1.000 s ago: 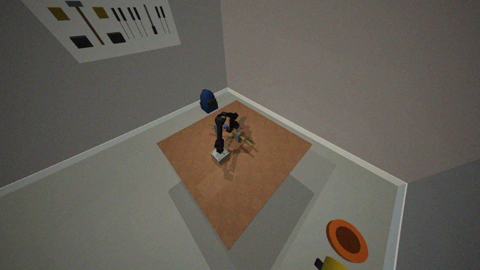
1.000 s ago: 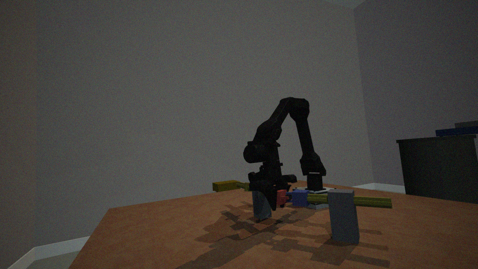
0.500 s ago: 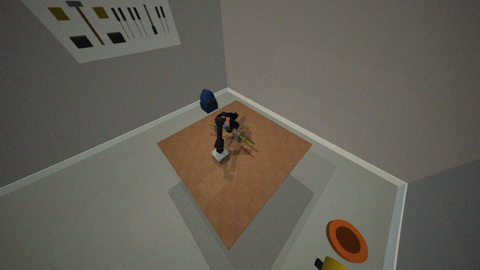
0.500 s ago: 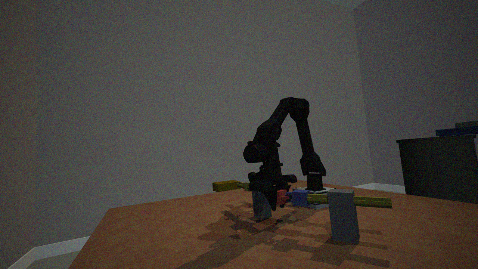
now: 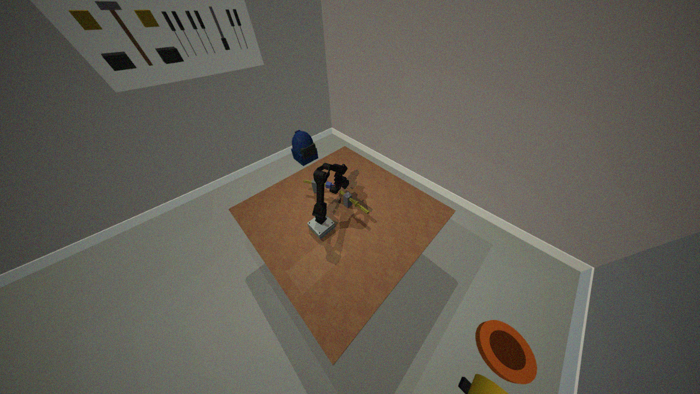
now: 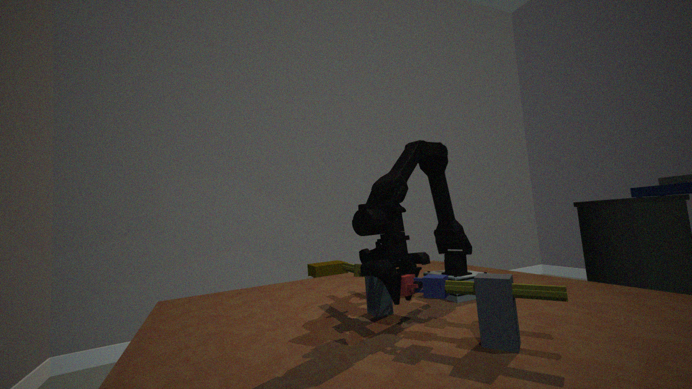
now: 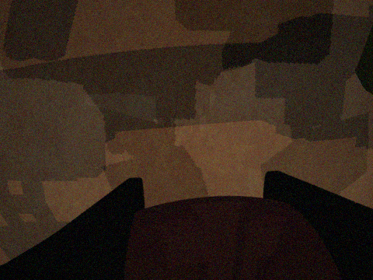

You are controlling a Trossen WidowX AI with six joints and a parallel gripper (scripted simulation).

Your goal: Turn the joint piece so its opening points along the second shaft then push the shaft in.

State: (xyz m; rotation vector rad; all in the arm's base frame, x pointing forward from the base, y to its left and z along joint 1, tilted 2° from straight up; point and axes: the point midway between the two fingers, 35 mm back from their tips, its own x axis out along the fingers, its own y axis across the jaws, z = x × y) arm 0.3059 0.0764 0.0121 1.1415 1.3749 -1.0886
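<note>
The red piece is 1 cm to the left of my gripper tip and 4 cm above it.
</note>
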